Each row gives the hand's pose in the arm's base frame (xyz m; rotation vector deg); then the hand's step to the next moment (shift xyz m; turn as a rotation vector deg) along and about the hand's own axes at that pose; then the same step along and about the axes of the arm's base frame.
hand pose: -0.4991 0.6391 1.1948 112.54 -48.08 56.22
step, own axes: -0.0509 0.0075 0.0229 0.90 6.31 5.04
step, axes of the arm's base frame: -0.0230 -0.0123 -0.0499 -2.93 -7.53 0.86
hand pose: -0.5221 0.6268 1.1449 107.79 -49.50 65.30
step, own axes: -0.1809 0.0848 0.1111 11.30 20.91 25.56
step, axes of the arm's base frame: -0.0939 -0.1077 -0.1784 -3.05 -33.91 7.68
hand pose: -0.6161 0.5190 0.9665 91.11 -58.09 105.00
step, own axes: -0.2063 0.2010 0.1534 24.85 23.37 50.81
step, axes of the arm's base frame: -0.0257 -0.2223 -0.2375 7.65 -56.84 21.36
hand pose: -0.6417 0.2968 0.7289 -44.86 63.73 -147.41
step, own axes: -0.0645 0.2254 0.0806 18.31 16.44 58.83
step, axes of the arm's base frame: 0.0984 -0.1770 -0.1430 17.56 -54.29 28.48
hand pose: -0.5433 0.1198 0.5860 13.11 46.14 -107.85
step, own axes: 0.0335 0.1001 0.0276 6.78 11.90 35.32
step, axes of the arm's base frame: 0.0774 -0.0666 -0.0384 14.21 -29.96 18.31
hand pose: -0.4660 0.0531 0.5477 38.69 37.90 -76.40
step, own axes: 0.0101 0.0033 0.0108 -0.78 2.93 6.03
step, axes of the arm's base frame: 0.0050 -0.0143 -0.0005 3.09 -3.78 4.66
